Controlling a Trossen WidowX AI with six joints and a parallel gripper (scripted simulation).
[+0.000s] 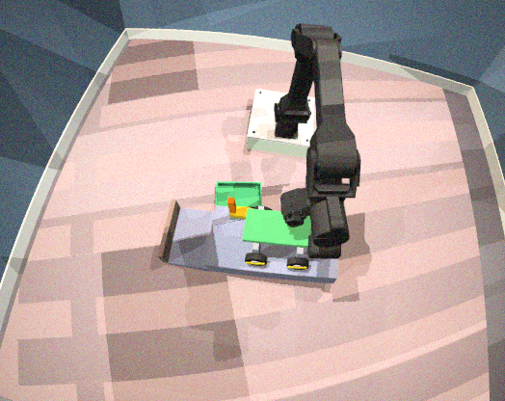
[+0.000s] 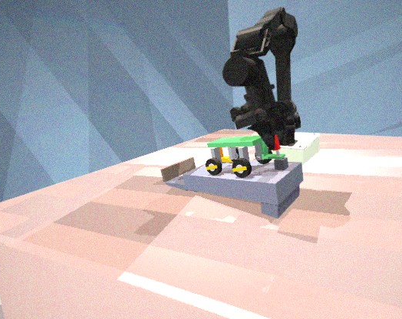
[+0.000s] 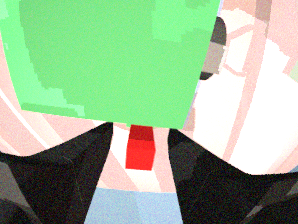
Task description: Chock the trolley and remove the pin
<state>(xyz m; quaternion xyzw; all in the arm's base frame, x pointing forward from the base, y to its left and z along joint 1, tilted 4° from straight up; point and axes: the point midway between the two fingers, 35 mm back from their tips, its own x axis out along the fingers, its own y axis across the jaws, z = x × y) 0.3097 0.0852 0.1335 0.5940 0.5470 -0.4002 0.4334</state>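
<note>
My gripper tip is now 5 cm past the chock, 19 cm to the left of it and 6 cm above it. Round my gripper tip: trolley 2 cm ahead, 10 cm to the right, 3 cm below; then red-headed stop pin 1 cm below; then pale blue ramp 2 cm ahead, 10 cm to the right, 9 cm below.
</note>
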